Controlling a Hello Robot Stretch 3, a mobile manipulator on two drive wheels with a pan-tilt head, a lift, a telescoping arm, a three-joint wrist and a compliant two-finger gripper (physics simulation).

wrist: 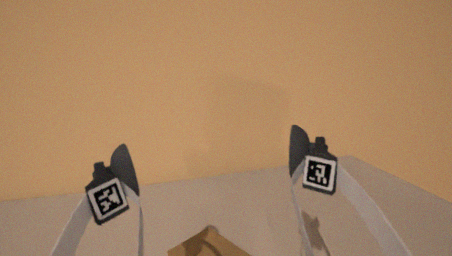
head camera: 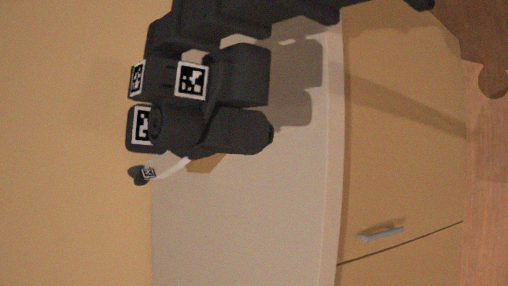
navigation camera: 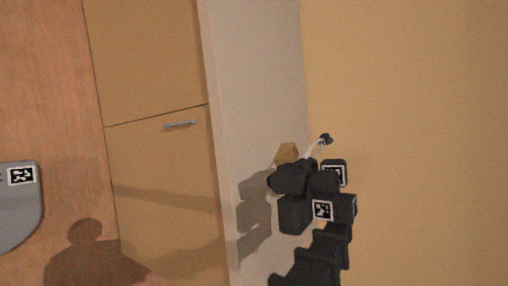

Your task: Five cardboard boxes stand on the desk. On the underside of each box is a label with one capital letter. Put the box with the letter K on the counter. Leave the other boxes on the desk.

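Frame: origin at the robot's base, x ahead, y left, z up, level; centimetres.
Seen in the pictures: gripper, fingertip midpoint: [wrist: 212, 152].
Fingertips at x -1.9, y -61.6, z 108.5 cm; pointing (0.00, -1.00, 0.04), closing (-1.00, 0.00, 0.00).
A point is followed by its place in that frame.
A brown cardboard box [head camera: 205, 164] @[x 2.5, y -63.4, z 93.6 cm] [navigation camera: 286, 152] @[x 1.1, y -61.4, z 94.9 cm] [wrist: 207, 243] @[x -0.3, y -66.3, z 96.1 cm] stands on the counter [head camera: 240, 225] @[x 12.5, y -54.6, z 91.1 cm] [navigation camera: 255, 75] @[x 25.6, y -51.8, z 91.1 cm] [wrist: 260, 200] @[x -10.2, y -82.4, z 91.1 cm]. It is partly hidden behind the wrist in the head view and cut off by the lower edge of the wrist view. Its underside and label do not show. My gripper [wrist: 212, 152] @[x -2.0, y -61.6, z 108.5 cm] is open, with its fingers wide apart and no box between them. The fingertips are above and beyond the box, towards the wall. In the head and navigation views one fingertip shows and the other is hidden. The desk and the other boxes do not show.
The wall [head camera: 65, 175] @[x 9.3, y -98.4, z 116.0 cm] [navigation camera: 410, 100] @[x 16.4, y -98.0, z 129.8 cm] [wrist: 220, 60] @[x -6.4, y -99.2, z 118.8 cm] rises behind the counter, in front of my fingertips. Cabinet fronts [head camera: 400, 165] @[x 0.2, y -38.7, z 64.9 cm] [navigation camera: 150, 60] @[x 34.5, y -37.0, z 60.4 cm] with a handle [head camera: 381, 234] @[x 12.1, y -34.9, z 76.2 cm] [navigation camera: 180, 123] @[x 12.2, y -34.9, z 76.1 cm] are below the counter's front edge. My base [navigation camera: 17, 210] @[x -11.9, y -11.4, z 16.0 cm] stands on the wooden floor.
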